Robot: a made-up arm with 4 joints.
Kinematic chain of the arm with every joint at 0, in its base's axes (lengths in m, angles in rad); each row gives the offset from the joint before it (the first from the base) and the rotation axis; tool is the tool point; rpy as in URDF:
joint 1: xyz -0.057 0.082 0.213 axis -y
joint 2: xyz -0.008 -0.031 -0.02 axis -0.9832 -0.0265 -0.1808
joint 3: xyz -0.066 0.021 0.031 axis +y
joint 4: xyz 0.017 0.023 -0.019 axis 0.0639 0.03 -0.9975
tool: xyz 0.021 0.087 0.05 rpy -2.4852 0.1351 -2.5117
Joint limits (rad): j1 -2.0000..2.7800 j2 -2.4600..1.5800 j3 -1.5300..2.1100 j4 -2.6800..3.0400
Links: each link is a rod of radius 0.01 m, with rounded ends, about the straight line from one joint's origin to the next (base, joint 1, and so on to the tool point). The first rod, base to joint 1, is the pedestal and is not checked.
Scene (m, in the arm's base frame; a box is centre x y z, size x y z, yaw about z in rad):
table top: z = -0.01
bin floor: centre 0.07 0.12 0 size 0.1 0.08 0.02 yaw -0.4
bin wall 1: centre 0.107 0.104 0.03 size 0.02 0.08 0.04 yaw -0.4
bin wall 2: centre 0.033 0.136 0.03 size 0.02 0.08 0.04 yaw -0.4
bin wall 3: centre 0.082 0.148 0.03 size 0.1 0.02 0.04 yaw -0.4
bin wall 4: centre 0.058 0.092 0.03 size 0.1 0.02 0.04 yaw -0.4
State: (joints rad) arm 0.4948 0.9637 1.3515 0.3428
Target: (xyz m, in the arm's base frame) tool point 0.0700 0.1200 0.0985
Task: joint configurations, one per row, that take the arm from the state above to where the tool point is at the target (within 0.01 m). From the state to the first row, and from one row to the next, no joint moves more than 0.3 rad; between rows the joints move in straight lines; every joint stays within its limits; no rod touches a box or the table.
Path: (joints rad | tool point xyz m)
1: 0.6294 1.0870 1.0734 0.1479 | 0.0203 0.1132 0.1076
2: 0.7641 1.2102 0.7953 -0.0469 | 0.0347 0.1269 0.1162
3: 0.8987 1.3335 0.5171 -0.2418 | 0.0455 0.1353 0.1152
4: 1.0334 1.4567 0.2390 -0.4367 | 0.0570 0.1337 0.1074
5: 1.1680 1.5800 -0.0391 -0.6316 | 0.0700 0.1200 0.0985

